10 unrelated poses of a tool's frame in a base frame.
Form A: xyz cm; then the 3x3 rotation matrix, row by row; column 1 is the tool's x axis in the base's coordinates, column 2 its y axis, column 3 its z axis. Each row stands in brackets.
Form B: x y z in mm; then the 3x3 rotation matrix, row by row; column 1 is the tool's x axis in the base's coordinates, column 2 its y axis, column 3 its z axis. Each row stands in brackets. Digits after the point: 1 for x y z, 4 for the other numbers.
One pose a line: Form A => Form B
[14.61, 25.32, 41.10], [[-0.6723, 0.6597, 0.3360], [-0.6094, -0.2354, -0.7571], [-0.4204, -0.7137, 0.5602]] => [146.1, 253.2, 411.0], [[-0.6723, 0.6597, 0.3360], [-0.6094, -0.2354, -0.7571], [-0.4204, -0.7137, 0.5602]]
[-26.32, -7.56, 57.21], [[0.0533, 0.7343, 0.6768], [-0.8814, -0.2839, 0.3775], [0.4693, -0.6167, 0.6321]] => [-263.2, -75.6, 572.1], [[0.0533, 0.7343, 0.6768], [-0.8814, -0.2839, 0.3775], [0.4693, -0.6167, 0.6321]]
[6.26, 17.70, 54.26], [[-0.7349, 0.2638, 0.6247], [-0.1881, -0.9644, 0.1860], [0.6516, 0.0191, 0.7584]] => [62.6, 177.0, 542.6], [[-0.7349, 0.2638, 0.6247], [-0.1881, -0.9644, 0.1860], [0.6516, 0.0191, 0.7584]]
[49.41, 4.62, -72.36], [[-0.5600, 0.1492, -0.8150], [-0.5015, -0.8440, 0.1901], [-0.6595, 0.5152, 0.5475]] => [494.1, 46.2, -723.6], [[-0.5600, 0.1492, -0.8150], [-0.5015, -0.8440, 0.1901], [-0.6595, 0.5152, 0.5475]]
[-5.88, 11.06, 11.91], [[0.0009, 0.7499, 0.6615], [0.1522, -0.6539, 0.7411], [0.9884, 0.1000, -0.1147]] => [-58.8, 110.6, 119.1], [[0.0009, 0.7499, 0.6615], [0.1522, -0.6539, 0.7411], [0.9884, 0.1000, -0.1147]]
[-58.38, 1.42, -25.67], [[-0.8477, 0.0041, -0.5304], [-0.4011, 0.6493, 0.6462], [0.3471, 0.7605, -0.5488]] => [-583.8, 14.2, -256.7], [[-0.8477, 0.0041, -0.5304], [-0.4011, 0.6493, 0.6462], [0.3471, 0.7605, -0.5488]]
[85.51, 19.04, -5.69], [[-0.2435, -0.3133, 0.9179], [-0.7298, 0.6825, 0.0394], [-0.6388, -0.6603, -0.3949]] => [855.1, 190.4, -56.9], [[-0.2435, -0.3133, 0.9179], [-0.7298, 0.6825, 0.0394], [-0.6388, -0.6603, -0.3949]]
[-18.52, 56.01, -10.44], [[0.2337, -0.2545, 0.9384], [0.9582, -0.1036, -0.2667], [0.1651, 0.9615, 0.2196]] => [-185.2, 560.1, -104.4], [[0.2337, -0.2545, 0.9384], [0.9582, -0.1036, -0.2667], [0.1651, 0.9615, 0.2196]]
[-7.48, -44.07, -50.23], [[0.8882, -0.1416, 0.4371], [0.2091, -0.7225, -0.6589], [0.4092, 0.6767, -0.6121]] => [-74.8, -440.7, -502.3], [[0.8882, -0.1416, 0.4371], [0.2091, -0.7225, -0.6589], [0.4092, 0.6767, -0.6121]]
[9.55, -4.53, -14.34], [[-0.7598, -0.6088, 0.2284], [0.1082, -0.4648, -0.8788], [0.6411, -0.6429, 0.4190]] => [95.5, -45.3, -143.4], [[-0.7598, -0.6088, 0.2284], [0.1082, -0.4648, -0.8788], [0.6411, -0.6429, 0.4190]]
